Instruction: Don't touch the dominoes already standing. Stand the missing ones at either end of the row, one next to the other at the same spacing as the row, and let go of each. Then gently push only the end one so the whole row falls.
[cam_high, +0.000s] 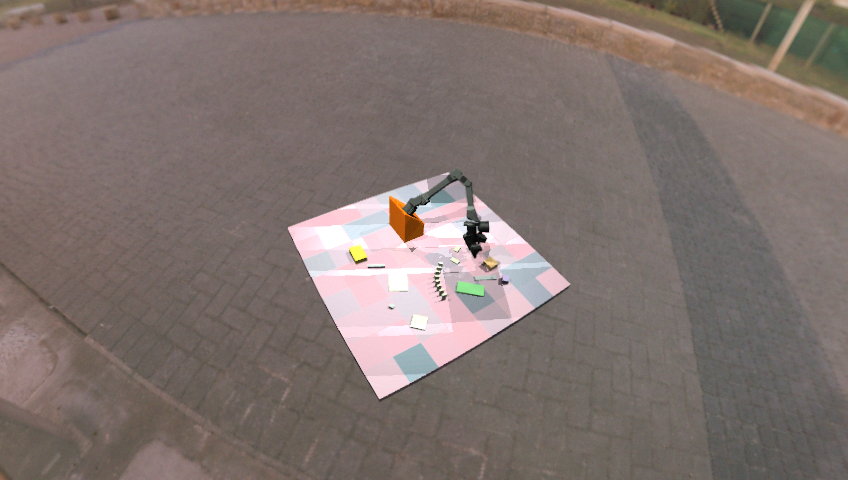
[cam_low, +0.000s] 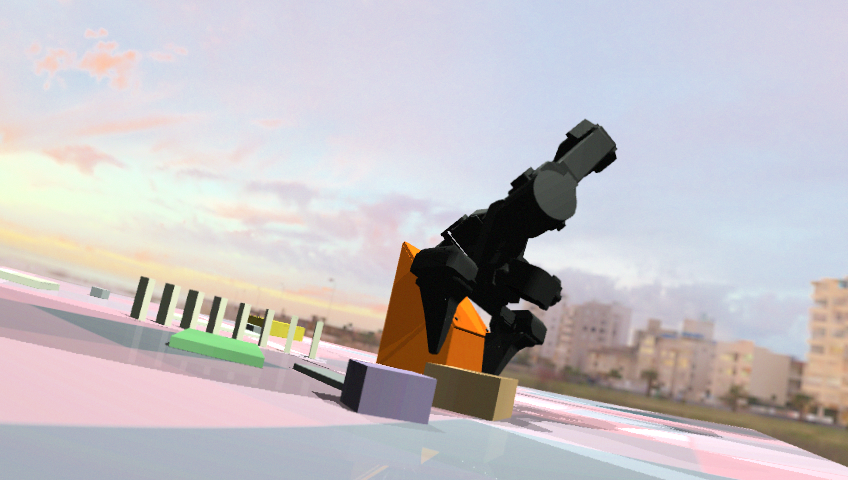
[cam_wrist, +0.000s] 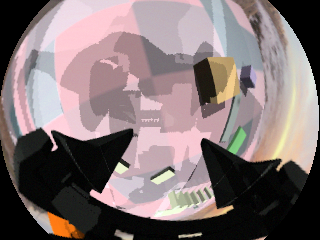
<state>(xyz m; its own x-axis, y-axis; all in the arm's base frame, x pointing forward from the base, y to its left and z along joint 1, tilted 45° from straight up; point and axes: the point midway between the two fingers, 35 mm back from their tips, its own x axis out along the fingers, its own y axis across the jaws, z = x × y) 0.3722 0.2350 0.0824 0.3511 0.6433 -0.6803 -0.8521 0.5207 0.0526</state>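
Now: gripper tip 110 mm short of the tan block, 50 mm to the right of it and 10 mm above it. Also, from my gripper tip: cream tile 530 mm to the right, 190 mm ahead, 20 mm below; green slab 180 mm ahead, 170 mm to the right, 20 mm below; purple block 250 mm ahead, 40 mm to the left, 10 mm below.
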